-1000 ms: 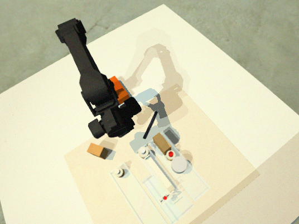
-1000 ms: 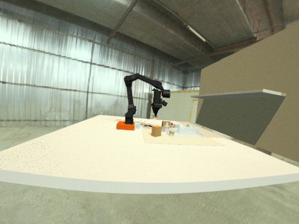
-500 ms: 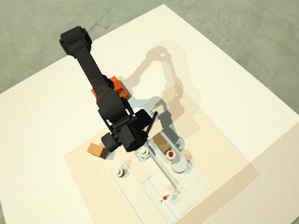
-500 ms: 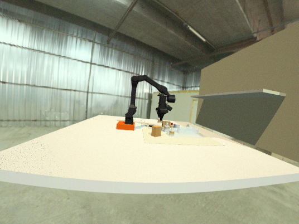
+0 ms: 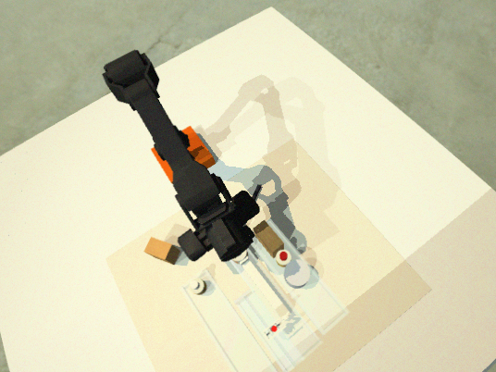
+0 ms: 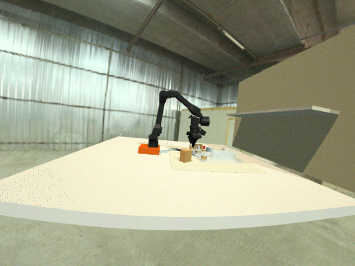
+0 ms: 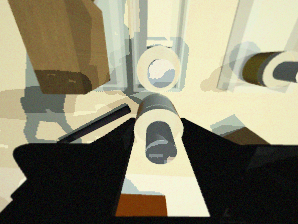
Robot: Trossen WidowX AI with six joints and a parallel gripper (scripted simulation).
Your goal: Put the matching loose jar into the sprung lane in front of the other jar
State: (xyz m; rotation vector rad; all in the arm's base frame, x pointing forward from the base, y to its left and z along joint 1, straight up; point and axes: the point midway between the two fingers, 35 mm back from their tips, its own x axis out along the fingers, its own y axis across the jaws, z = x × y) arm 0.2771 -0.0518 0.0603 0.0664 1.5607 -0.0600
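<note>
Now: the brown box 7 cm to the left of my gripper tip, 7 cm ahead of it and 3 cm below it. Also, from my gripper tip: pale disc: 18 cm ahead, 6 cm to the left, 4 cm below; black rod: 10 cm to the left, 6 cm below, 4 cm behind.
</note>
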